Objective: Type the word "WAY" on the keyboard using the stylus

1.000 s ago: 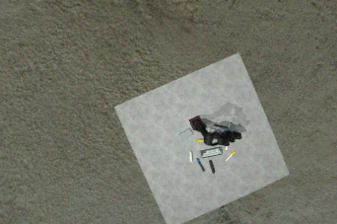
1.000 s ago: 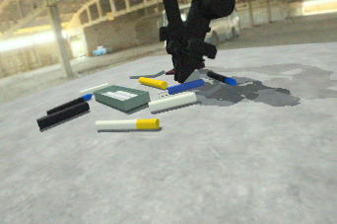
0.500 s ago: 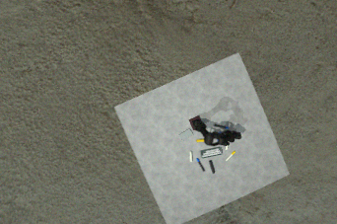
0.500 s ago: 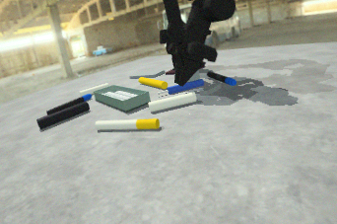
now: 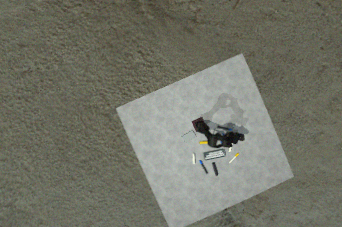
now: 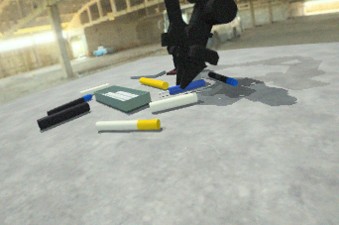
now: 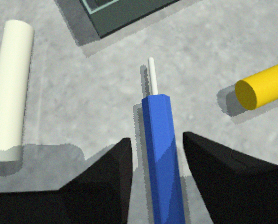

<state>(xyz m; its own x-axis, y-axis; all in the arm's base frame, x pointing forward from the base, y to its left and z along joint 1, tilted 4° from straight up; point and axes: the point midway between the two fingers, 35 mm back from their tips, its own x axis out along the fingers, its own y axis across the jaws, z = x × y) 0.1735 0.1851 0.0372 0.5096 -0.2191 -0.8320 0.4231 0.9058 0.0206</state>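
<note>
My gripper tip is 8 cm past the grey block and 4 cm to the left of it. The rest, counted from my gripper tip: blue stylus (1 cm to the right, 1 cm ahead); stylus tip (4 cm ahead, 2 cm to the right); yellow cylinder (14 cm to the right, 2 cm behind).
</note>
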